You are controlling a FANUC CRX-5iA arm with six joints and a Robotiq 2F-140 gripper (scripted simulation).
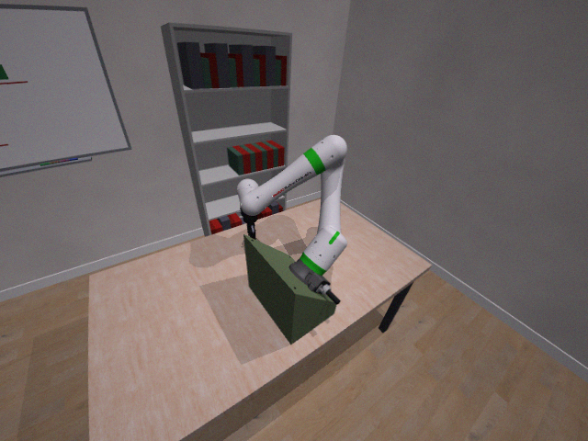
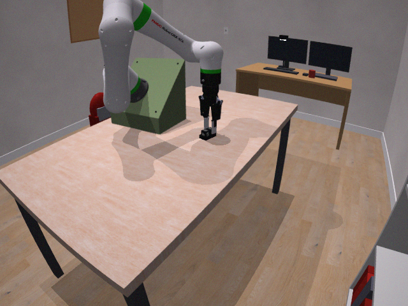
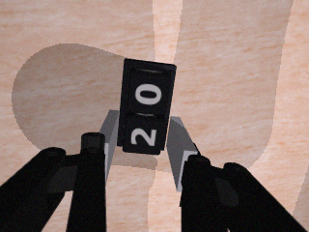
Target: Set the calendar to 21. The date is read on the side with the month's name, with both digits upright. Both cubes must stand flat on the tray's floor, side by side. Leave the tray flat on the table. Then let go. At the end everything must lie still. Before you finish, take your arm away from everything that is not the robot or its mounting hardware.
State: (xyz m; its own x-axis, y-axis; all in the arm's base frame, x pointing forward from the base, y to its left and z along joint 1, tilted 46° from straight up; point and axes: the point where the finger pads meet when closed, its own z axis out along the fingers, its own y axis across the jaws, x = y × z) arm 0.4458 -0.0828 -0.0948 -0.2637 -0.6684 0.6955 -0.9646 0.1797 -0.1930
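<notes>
My gripper is now 50 mm above the black tray, 20 mm to the left of it and 10 mm past it.
</notes>
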